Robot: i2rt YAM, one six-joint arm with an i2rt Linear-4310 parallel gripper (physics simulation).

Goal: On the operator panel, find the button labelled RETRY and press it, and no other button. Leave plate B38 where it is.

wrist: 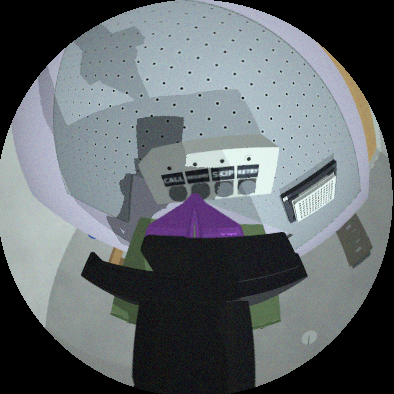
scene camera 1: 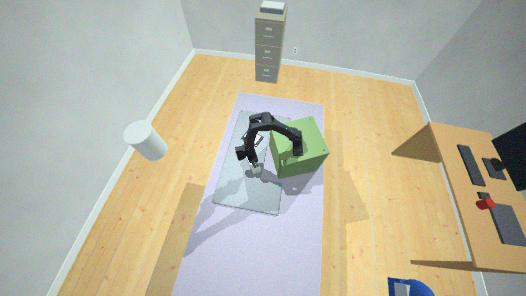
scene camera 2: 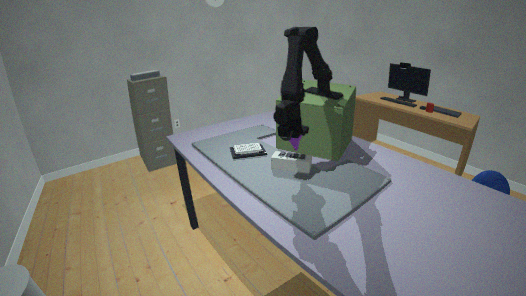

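Seen in the pictures: gripper, fingertip midpoint: (wrist: 194, 198) (scene camera 1: 254, 161) (scene camera 2: 296, 150); arm's base at its link origin: (scene camera 1: 297, 143) (scene camera 2: 323, 93).
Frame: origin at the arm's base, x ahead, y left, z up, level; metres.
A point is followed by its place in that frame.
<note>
The white operator panel (scene camera 1: 256, 170) {x 0.284, y 0.134, z -0.223 m} (scene camera 2: 284, 167) {x 0.359, y 0.054, z -0.260 m} (wrist: 267, 165) {x 0.360, y 0.001, z -0.221 m} stands on the grey perforated board. In the wrist view its row reads CALL, a blurred label, SKIP and RETRY. The RETRY button (wrist: 246, 187) {x 0.322, y 0.011, z -0.218 m} is the grey round one at the right end, beside the SKIP button (wrist: 224, 188) {x 0.311, y 0.037, z -0.218 m}. My gripper (scene camera 2: 296, 148) {x 0.307, y 0.073, z -0.190 m} (wrist: 194, 198) {x 0.307, y 0.073, z -0.190 m} is shut and empty, its purple tips pointing at the panel. In the wrist view they overlap the lower edge of the second button (wrist: 201, 190) {x 0.298, y 0.063, z -0.218 m}, left of SKIP; contact cannot be told. A white plate (scene camera 2: 249, 148) {x 0.344, y -0.187, z -0.250 m} (wrist: 316, 197) {x 0.350, y -0.192, z -0.249 m} lies on a dark holder; its label is unreadable.
The green box (scene camera 1: 300, 135) {x -0.015, y -0.036, z 0.047 m} (scene camera 2: 320, 117) {x 0.132, y 0.071, z -0.085 m} (wrist: 267, 312) {x 0.186, y -0.123, z -0.059 m} carries the arm's base beside the grey board (scene camera 1: 245, 192) {x 0.357, y 0.300, z -0.274 m} (scene camera 2: 320, 220) {x 0.528, y 0.362, z -0.273 m} (wrist: 200, 50) {x 0.468, y 0.120, z -0.273 m}. Both are on the lilac table (scene camera 1: 260, 250) {x 0.219, y 0.693, z -0.286 m} (scene camera 2: 440, 210) {x 0.182, y 0.699, z -0.287 m}. A filing cabinet (scene camera 1: 268, 50) (scene camera 2: 150, 120) and a desk (scene camera 1: 450, 185) (scene camera 2: 425, 120) stand apart.
</note>
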